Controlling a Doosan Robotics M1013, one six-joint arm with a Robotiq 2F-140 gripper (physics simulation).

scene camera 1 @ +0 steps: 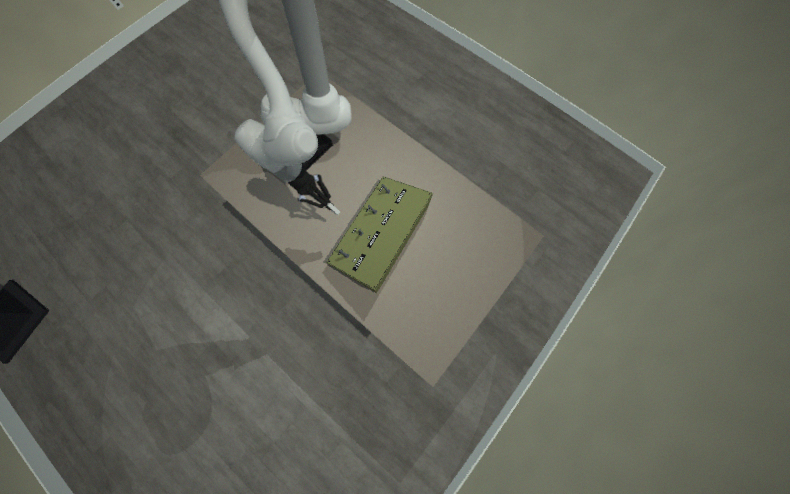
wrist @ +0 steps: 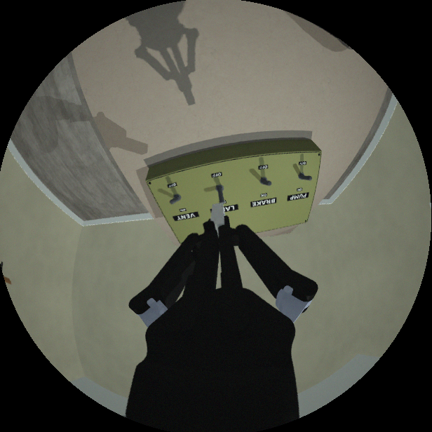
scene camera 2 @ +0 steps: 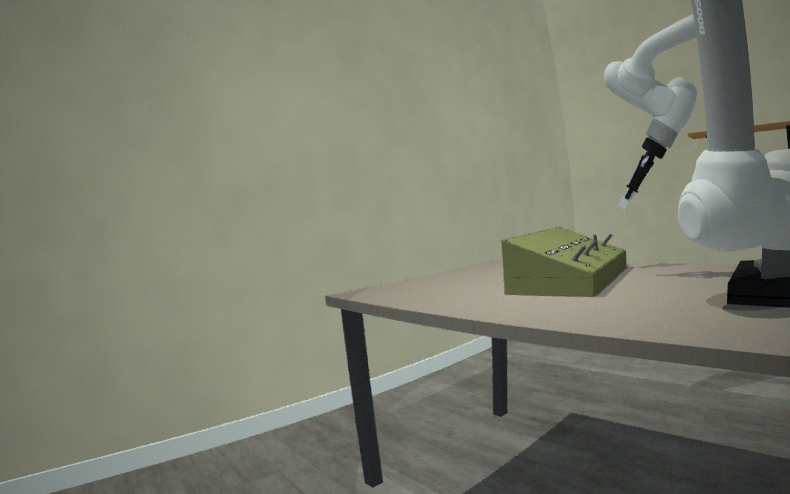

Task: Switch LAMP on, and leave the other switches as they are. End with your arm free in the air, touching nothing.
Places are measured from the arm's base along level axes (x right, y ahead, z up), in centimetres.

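Pixels of known places: gripper, fingertip midpoint: point(scene camera 1: 337, 212) point(scene camera 2: 621, 207).
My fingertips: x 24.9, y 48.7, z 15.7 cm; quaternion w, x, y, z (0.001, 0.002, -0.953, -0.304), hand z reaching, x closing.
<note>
Ahead of a thing's pixels: the offset from my fingertips to its top centre. Level surfaces: height alone.
The green switch box point(scene camera 1: 389, 235) point(scene camera 2: 544, 270) point(wrist: 240, 212) has a sloped top with several dark levers. The LAMP lever point(scene camera 1: 358, 233) point(scene camera 2: 595, 242) point(wrist: 220, 194) stands differently from the others and tilts toward its ON label, which the fingertips partly cover in the wrist view. The VENT lever @(dx +12.0, dy +8.3, dz -9.0 cm) point(scene camera 1: 343, 254) point(wrist: 175, 199), BRAKE lever @(dx -12.1, dy +8.3, dz -9.0 cm) point(scene camera 1: 371, 209) point(wrist: 266, 181) and PUMP lever @(dx -24.1, dy +8.3, dz -9.0 cm) point(scene camera 1: 384, 188) point(wrist: 305, 177) lean toward their OFF side. My gripper point(scene camera 1: 333, 207) point(scene camera 2: 623, 203) point(wrist: 219, 211) is shut and empty, in the air above and to the robot's side of the box, touching nothing.
The box stands on the beige table @(dz -21.6 cm) point(scene camera 1: 466, 262) point(scene camera 2: 419, 291) point(wrist: 240, 90). The arm's base point(scene camera 2: 757, 285) is on the same table, to the right of the box in scene camera 2. A dark object point(scene camera 1: 20, 320) is at the left edge of scene camera 1.
</note>
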